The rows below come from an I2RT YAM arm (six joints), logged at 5 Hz.
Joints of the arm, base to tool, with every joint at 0 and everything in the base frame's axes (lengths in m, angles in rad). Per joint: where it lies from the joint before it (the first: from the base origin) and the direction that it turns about. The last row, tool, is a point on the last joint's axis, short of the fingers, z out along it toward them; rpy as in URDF.
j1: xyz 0 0 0.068 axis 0 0 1
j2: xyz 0.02 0.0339 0.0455 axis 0 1 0
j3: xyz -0.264 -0.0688 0 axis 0 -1 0
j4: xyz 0.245 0.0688 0.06 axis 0 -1 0
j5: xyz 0.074 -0.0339 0.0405 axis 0 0 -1
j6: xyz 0.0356 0 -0.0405 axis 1 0 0
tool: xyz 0 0 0 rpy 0 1.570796 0
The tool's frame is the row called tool.
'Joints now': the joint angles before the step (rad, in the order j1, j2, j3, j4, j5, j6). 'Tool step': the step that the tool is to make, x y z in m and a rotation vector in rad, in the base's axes. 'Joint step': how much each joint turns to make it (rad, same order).
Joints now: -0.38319, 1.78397, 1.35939, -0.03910, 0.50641, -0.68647
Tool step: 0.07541, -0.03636, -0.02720, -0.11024, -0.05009, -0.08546
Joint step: -0.00458, 0.33610, 0.31092, 0.14114, 0.10719, -0.05263
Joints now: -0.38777, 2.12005, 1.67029, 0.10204, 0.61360, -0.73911
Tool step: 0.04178, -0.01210, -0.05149, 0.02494, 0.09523, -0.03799
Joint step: 0.01106, 0.23654, 0.22204, -0.08888, 0.04998, 0.00954
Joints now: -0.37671, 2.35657, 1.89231, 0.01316, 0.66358, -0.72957
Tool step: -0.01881, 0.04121, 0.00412, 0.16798, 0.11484, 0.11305
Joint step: 0.05494, -0.12056, -0.10874, -0.22582, -0.11215, 0.08469
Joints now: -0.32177, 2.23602, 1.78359, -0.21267, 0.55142, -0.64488
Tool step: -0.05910, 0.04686, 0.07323, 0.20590, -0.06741, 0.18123
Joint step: 0.04042, -0.33227, -0.18619, -0.17928, -0.24606, 0.08696
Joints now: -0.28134, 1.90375, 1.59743, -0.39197, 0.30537, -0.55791
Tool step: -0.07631, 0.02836, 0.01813, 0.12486, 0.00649, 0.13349
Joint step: -0.00039, -0.30786, -0.27619, -0.07287, -0.17854, 0.00075
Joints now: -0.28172, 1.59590, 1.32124, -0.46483, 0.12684, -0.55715
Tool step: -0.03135, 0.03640, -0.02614, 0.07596, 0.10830, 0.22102
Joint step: 0.06638, -0.11099, -0.17433, -0.05606, -0.14152, -0.07819
